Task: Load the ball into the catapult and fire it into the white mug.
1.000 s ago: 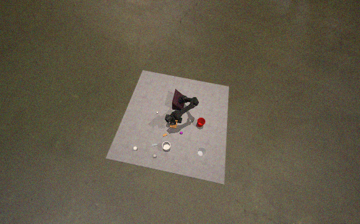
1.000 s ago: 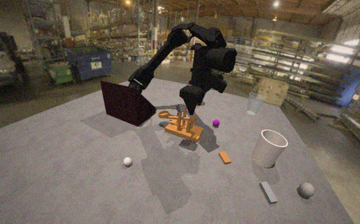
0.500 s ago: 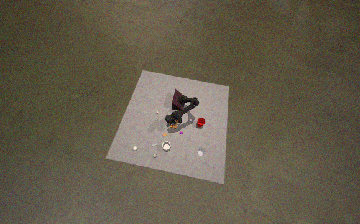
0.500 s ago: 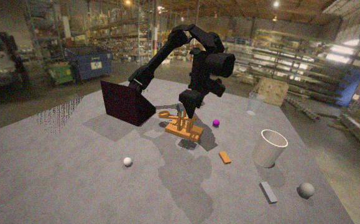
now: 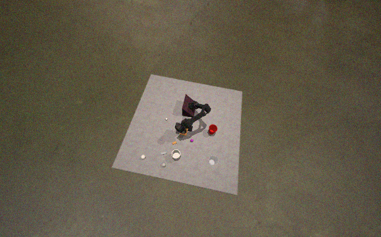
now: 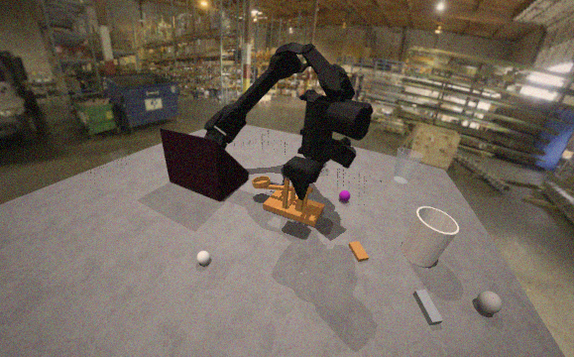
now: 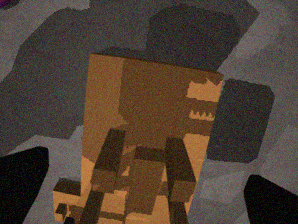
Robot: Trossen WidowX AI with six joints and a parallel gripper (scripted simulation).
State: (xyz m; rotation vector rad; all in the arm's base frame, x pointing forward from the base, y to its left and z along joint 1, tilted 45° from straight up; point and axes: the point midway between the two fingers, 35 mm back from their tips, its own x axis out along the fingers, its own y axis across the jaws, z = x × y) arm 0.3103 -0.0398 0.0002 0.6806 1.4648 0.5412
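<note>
The purple ball lies 11 cm to the left of my gripper tip, 9 cm ahead of it and 6 cm below it. Also, from my gripper tip: orange block (15 cm ahead, 8 cm to the right, 7 cm below); white ball (23 cm to the right, 13 cm behind, 6 cm below); catapult (7 cm behind, 3 cm to the left, 2 cm below).
</note>
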